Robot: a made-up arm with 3 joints. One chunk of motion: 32 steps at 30 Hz.
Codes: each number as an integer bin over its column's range. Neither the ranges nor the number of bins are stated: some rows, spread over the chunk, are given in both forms.
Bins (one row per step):
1: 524 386 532 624 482 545
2: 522 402 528 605 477 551
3: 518 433 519 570 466 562
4: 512 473 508 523 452 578
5: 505 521 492 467 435 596
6: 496 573 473 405 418 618
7: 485 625 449 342 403 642
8: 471 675 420 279 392 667
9: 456 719 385 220 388 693
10: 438 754 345 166 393 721
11: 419 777 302 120 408 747
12: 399 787 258 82 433 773
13: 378 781 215 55 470 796
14: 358 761 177 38 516 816
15: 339 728 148 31 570 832
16: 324 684 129 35 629 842
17: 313 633 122 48 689 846
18: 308 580 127 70 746 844
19: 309 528 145 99 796 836
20: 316 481 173 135 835 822
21: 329 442 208 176 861 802
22: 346 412 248 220 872 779
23: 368 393 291 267 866 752
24: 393 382 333 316 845 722
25: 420 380 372 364 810 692
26: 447 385 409 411 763 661
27: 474 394 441 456 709 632
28: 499 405 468 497 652 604
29: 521 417 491 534 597 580
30: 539 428 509 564 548 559
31: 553 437 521 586 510 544
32: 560 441 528 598 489 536
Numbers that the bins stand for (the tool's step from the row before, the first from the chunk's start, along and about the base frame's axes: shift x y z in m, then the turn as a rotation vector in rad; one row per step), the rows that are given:
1: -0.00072 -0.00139 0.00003 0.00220 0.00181 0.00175
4: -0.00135 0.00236 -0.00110 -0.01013 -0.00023 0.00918
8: -0.00348 0.01105 -0.00524 -0.03993 -0.00432 0.02923
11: -0.00619 0.01544 -0.01079 -0.05935 -0.00323 0.04724
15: -0.01035 0.01334 -0.01804 -0.07021 0.00780 0.06639
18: -0.01197 0.00696 -0.01903 -0.06545 0.01978 0.06909
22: -0.00999 -0.00027 -0.01333 -0.04713 0.02836 0.05445
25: -0.00614 -0.00164 -0.00750 -0.02955 0.02414 0.03486
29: -0.00088 -0.00005 -0.00190 -0.00879 0.00964 0.00963
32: 0.00115 0.00098 -0.00016 -0.00097 0.00229 -0.00028
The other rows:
2: -0.00083 -0.00070 -0.00016 -0.00012 0.00147 0.00310
3: -0.00104 0.00064 -0.00058 -0.00439 0.00072 0.00558
5: -0.00171 0.00443 -0.00185 -0.01697 -0.00139 0.01323
6: -0.00218 0.00666 -0.00275 -0.02454 -0.00255 0.01819
7: -0.00275 0.00890 -0.00388 -0.03223 -0.00357 0.02359
9: -0.00426 0.01295 -0.00689 -0.04713 -0.00459 0.03508
10: -0.00520 0.01445 -0.00877 -0.05373 -0.00425 0.04139
12: -0.00723 0.01587 -0.01286 -0.06399 -0.00153 0.05310
13: -0.00832 0.01562 -0.01488 -0.06728 0.00099 0.05828
14: -0.00937 0.01476 -0.01667 -0.06936 0.00412 0.06278
16: -0.01114 0.01144 -0.01893 -0.06973 0.01181 0.06864
17: -0.01171 0.00925 -0.01926 -0.06814 0.01590 0.06954
19: -0.01192 0.00473 -0.01818 -0.06191 0.02318 0.06729
20: -0.01155 0.00270 -0.01686 -0.05751 0.02584 0.06414
21: -0.01087 0.00103 -0.01521 -0.05251 0.02761 0.05963
23: -0.00884 -0.00108 -0.01131 -0.04139 0.02795 0.04837
24: -0.00754 -0.00156 -0.00933 -0.03541 0.02652 0.04161
26: -0.00473 -0.00143 -0.00576 -0.02381 0.02094 0.02787
27: -0.00333 -0.00104 -0.00425 -0.01831 0.01726 0.02134
28: -0.00203 -0.00057 -0.00298 -0.01331 0.01338 0.01504
30: 0.00006 0.00042 -0.00105 -0.00512 0.00630 0.00490
31: 0.00078 0.00081 -0.00049 -0.00244 0.00371 0.00152

